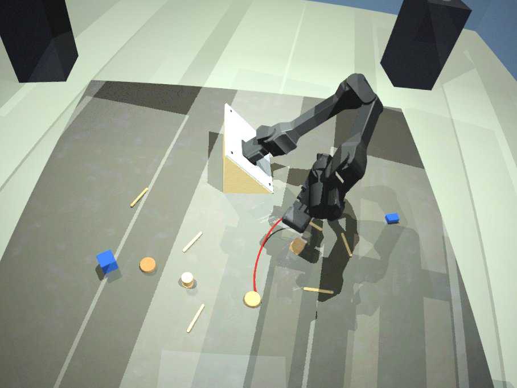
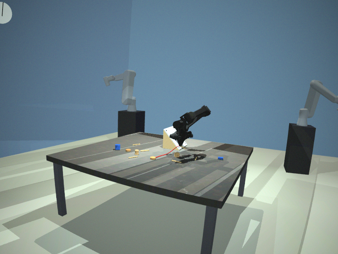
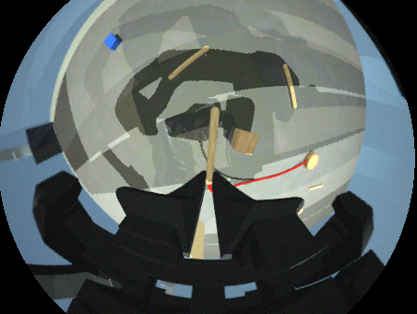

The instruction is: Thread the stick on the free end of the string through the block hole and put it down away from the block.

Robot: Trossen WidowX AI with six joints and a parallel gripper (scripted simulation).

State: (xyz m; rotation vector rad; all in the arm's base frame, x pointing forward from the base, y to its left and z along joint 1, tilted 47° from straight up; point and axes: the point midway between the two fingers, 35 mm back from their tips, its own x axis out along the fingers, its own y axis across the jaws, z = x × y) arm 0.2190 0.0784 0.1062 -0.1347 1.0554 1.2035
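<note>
Right now my gripper tip is 190 mm short of the wooden stick, 50 mm to the right of it and 70 mm above it. From my gripper tip the other things lie so: blue cube 100 mm ahead, 510 mm to the right, 50 mm below; wooden block 60 mm ahead, 10 mm to the right, 50 mm below; short wooden cylinder 150 mm ahead, 300 mm to the right, 50 mm below.
</note>
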